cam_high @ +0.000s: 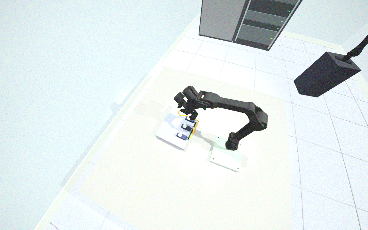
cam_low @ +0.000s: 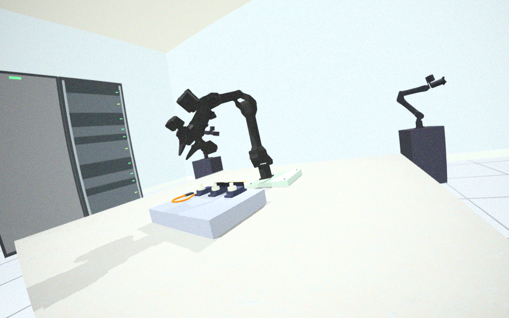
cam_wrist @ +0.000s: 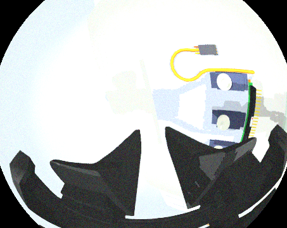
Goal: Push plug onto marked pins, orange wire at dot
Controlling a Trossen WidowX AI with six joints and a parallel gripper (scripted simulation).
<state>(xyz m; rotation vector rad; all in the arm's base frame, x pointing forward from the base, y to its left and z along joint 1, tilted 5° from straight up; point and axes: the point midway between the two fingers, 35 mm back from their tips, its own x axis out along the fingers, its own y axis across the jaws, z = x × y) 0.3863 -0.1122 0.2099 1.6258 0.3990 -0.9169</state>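
My gripper tip is 17 cm above the printed holder, 4 cm to the right of it and 4 cm short of it.
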